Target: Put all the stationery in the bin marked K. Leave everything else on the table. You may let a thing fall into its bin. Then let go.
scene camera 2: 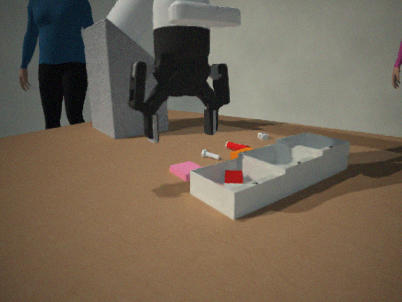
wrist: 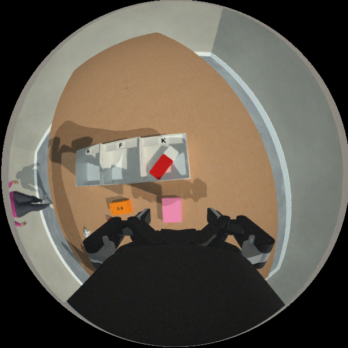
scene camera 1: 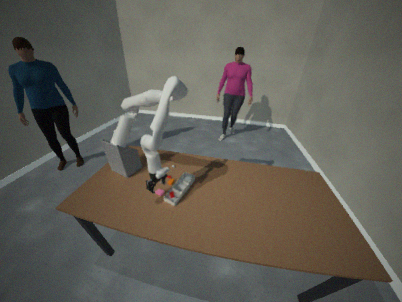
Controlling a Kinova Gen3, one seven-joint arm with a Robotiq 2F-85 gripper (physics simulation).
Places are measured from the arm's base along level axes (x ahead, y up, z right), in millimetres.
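Pixels of known places: gripper, fingertip midpoint: (scene camera 2: 183, 137) (scene camera 1: 158, 188); arm's base, origin of the base link: (scene camera 2: 117, 39) (scene camera 1: 118, 145).
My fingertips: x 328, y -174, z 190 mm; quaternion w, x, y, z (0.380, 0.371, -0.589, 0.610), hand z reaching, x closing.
For each thing: its top centre in the pictures, then the offset to it from my fingertips. "*": a spot on its surface instead.
- pink block, middle of its top: (scene camera 2: 188, 167) (scene camera 1: 159, 191) dz -16, dx -4, dy -51 mm
- bin K, surface spot: (scene camera 2: 212, 198) * dz +60, dx +82, dy -50 mm
- red-and-white block, middle of its top: (scene camera 2: 233, 179) (scene camera 1: 172, 195) dz +15, dx +88, dy -41 mm
- red cylinder, middle of its top: (scene camera 2: 236, 143) dz -168, dx +9, dy -47 mm
- white bolt, middle of its top: (scene camera 2: 211, 151) dz -101, dx -12, dy -48 mm
- small white piece, middle of its top: (scene camera 2: 263, 133) dz -287, dx +20, dy -50 mm
A pink block (scene camera 1: 159, 192) (scene camera 2: 185, 170) (wrist: 172, 210), like a sticky-note pad, lies flat on the table beside bin K (scene camera 2: 212, 198) (wrist: 188, 156). A red-and-white block (scene camera 1: 172, 195) (scene camera 2: 234, 177) (wrist: 161, 166), like an eraser, lies inside bin K. My gripper (scene camera 1: 157, 185) (scene camera 2: 182, 134) (wrist: 178, 214) is open and empty, above the table. In the wrist view the pink block shows between and slightly beyond the fingertips.
Bin F (wrist: 120, 139) and bin H (wrist: 76, 170) adjoin bin K in one row. An orange block marked like a 9V battery (scene camera 1: 171, 182) (scene camera 2: 241, 152) (wrist: 121, 207), a red cylinder (scene camera 2: 236, 146), a white bolt (scene camera 2: 210, 154) and a small white piece (scene camera 2: 263, 135) (wrist: 87, 232) lie on the table.
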